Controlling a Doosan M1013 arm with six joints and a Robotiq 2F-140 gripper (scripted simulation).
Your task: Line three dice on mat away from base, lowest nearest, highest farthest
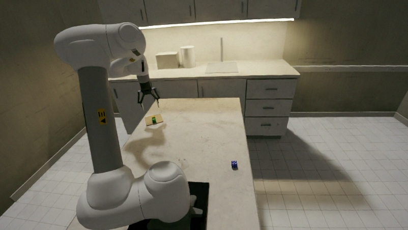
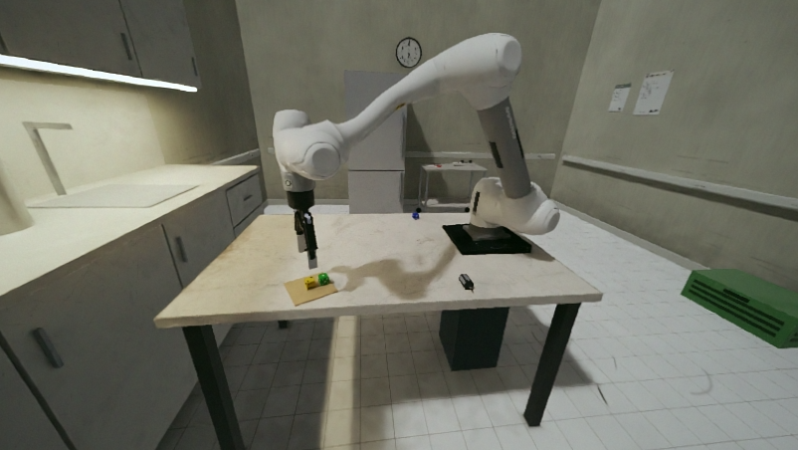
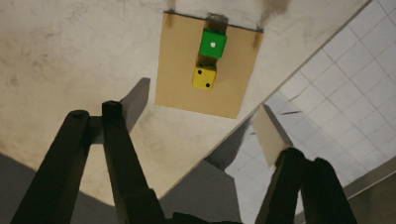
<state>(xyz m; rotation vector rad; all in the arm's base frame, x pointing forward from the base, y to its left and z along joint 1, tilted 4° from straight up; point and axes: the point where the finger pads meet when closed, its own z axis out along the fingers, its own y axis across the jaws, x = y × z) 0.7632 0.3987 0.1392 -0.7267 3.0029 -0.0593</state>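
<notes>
Now: the blue die 660 mm to the right of my hand, 460 mm behind it and 110 mm below it. From my hand the other things lie so: yellow die 110 mm below; then tan mat 130 mm below; then green die 110 mm below, 40 mm behind, 20 mm to the right.
</notes>
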